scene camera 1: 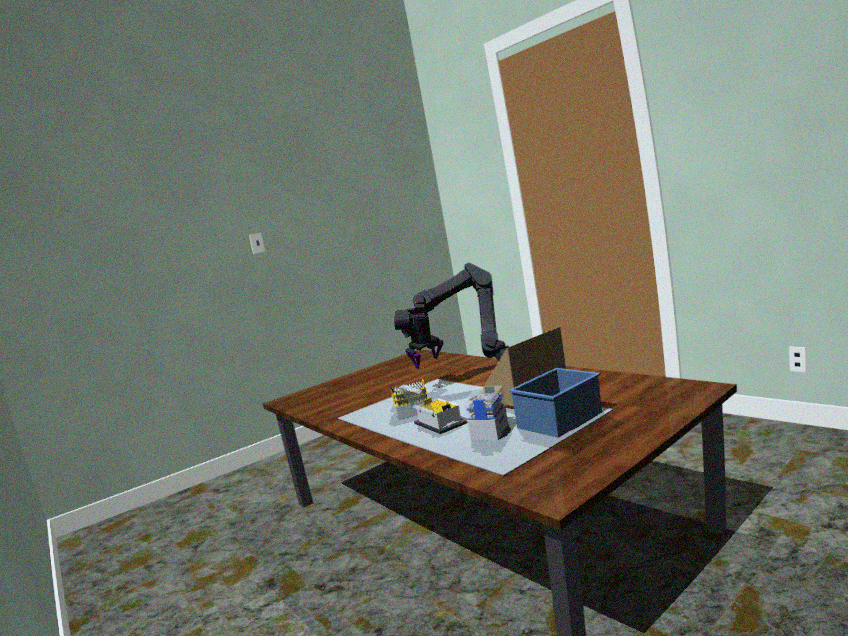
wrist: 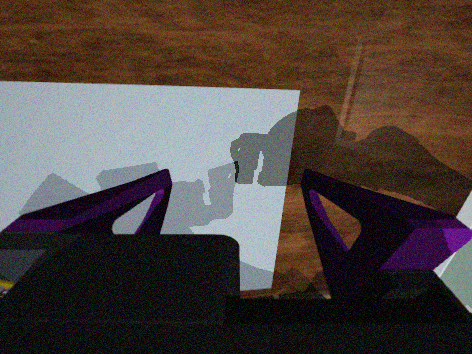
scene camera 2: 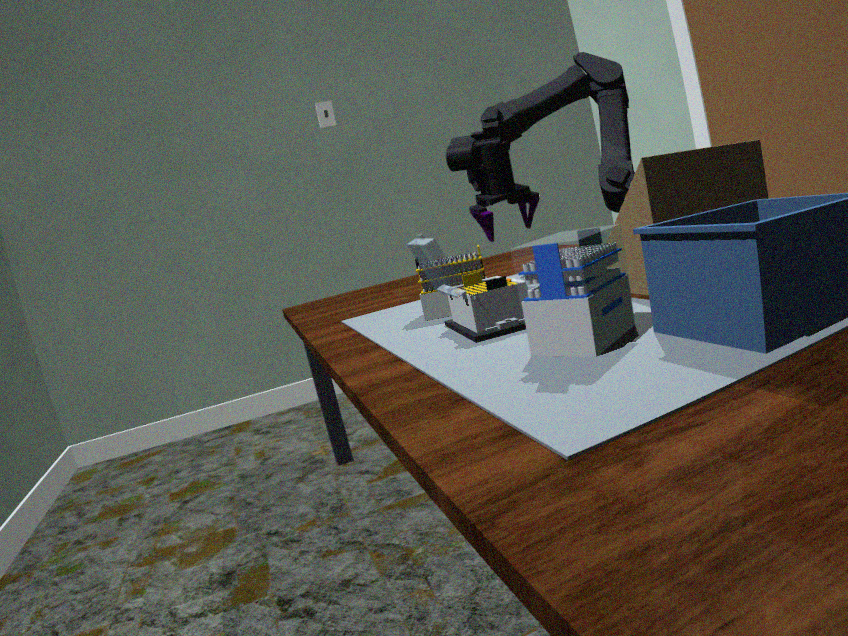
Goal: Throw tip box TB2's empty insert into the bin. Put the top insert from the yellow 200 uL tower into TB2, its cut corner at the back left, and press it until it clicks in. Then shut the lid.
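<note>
My gripper (scene camera 1: 426, 360) (scene camera 2: 509, 232) (wrist: 236, 176) has its purple fingers wide apart and empty, high above the far part of the mat. The yellow tower (scene camera 1: 408, 397) (scene camera 2: 448, 273), with stacked inserts full of tips, stands at the left of the mat. A whitish box (scene camera 1: 438, 416) (scene camera 2: 487, 309), seemingly TB2, stands on a dark base beside it; yellow and a small black piece show on its top. Its lid and cut corner are not clear. The blue bin (scene camera 1: 537, 412) (scene camera 2: 705, 290) stands at the right; its floor is hidden.
A tower with blue inserts (scene camera 1: 486, 416) (scene camera 2: 558, 328) stands between the whitish box and the bin. A brown angled panel (scene camera 1: 541, 362) (scene camera 2: 705, 181) stands behind the bin. The pale mat (scene camera 1: 503, 458) (scene camera 2: 568, 431) (wrist: 150, 115) lies on the wooden table (scene camera 1: 575, 479) (scene camera 2: 684, 533) (wrist: 200, 40).
</note>
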